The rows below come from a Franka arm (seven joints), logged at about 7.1 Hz.
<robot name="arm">
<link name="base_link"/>
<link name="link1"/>
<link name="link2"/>
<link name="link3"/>
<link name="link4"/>
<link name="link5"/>
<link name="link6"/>
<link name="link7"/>
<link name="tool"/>
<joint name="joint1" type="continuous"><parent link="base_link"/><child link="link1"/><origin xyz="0 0 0.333"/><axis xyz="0 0 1"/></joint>
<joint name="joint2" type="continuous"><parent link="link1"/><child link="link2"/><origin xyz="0 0 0"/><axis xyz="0 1 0"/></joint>
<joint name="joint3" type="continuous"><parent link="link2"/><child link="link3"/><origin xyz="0 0 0.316"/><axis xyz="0 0 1"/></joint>
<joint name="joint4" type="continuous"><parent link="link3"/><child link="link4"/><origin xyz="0.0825 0 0"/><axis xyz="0 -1 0"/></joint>
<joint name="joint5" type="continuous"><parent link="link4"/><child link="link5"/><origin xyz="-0.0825 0 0.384"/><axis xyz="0 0 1"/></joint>
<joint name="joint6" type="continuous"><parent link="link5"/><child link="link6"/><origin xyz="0 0 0"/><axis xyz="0 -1 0"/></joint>
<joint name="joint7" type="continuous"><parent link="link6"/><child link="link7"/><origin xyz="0.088 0 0"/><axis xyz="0 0 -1"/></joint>
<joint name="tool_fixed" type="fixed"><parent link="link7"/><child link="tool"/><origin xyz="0 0 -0.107" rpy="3.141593 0 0"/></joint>
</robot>
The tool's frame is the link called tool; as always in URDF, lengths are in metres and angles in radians. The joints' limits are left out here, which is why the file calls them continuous.
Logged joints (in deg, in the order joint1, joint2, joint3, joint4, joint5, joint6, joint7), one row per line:
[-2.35, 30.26, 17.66, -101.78, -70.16, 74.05, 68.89]
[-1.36, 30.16, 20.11, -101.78, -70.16, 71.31, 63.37]
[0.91, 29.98, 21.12, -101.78, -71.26, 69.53, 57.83]
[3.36, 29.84, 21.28, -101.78, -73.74, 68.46, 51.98]
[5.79, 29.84, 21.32, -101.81, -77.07, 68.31, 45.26]
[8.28, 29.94, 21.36, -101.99, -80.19, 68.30, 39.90]
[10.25, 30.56, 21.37, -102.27, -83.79, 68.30, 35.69]
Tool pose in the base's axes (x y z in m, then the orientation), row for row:
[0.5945, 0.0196, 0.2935, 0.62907, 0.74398, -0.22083, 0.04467]
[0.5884, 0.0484, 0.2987, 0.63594, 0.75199, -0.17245, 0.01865]
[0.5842, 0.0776, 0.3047, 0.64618, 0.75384, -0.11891, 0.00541]
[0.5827, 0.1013, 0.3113, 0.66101, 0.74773, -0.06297, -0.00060]
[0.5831, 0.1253, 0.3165, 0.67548, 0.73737, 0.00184, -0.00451]
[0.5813, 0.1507, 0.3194, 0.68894, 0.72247, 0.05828, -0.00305]
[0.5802, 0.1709, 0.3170, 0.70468, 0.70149, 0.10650, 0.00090]
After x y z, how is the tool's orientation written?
As a quaternion, w x y z.
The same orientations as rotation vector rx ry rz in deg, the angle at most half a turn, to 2 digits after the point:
[97.66, -28.99, 5.86]
[98.44, -22.57, 2.44]
[98.27, -15.50, 0.71]
[96.90, -8.16, -0.08]
[95.02, 0.24, -0.58]
[92.61, 7.47, -0.39]
[89.37, 13.57, 0.11]

